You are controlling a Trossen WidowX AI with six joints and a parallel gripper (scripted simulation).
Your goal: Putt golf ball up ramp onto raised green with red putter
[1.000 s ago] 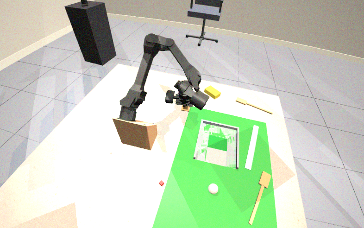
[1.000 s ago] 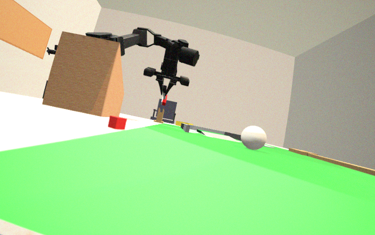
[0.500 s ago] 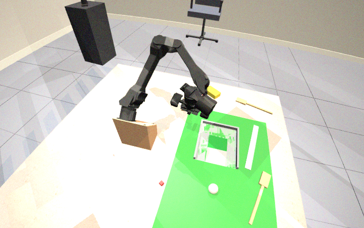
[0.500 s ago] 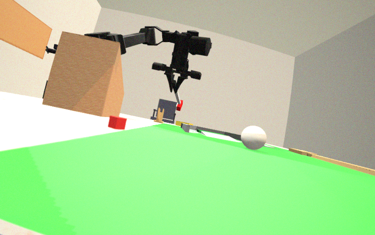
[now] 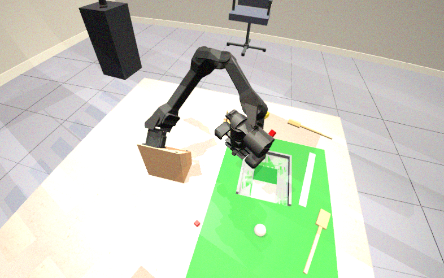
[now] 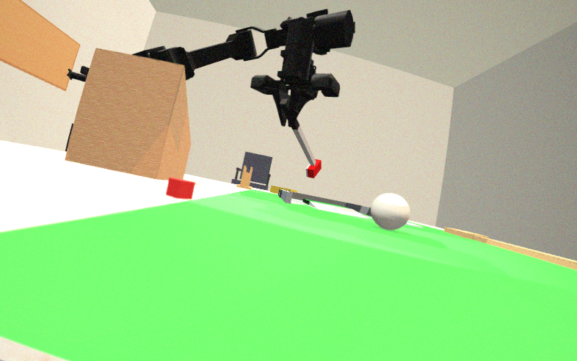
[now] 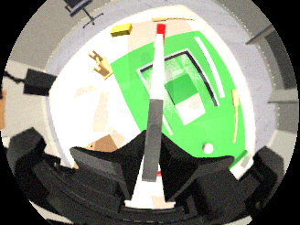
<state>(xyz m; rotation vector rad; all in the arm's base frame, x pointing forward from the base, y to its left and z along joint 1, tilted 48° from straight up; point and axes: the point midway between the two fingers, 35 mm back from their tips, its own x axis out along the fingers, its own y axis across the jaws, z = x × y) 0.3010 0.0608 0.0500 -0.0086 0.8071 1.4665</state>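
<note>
Right now my gripper tip is 50 mm short of the red putter, 100 mm to the right of it and 10 mm above it. From my gripper tip the other things lie so: white strip: 310 mm ahead, 120 mm to the left, 150 mm below; then white golf ball: 150 mm ahead, 190 mm to the right, 130 mm below; then green mat: 180 mm ahead, 70 mm to the right, 160 mm below.
</note>
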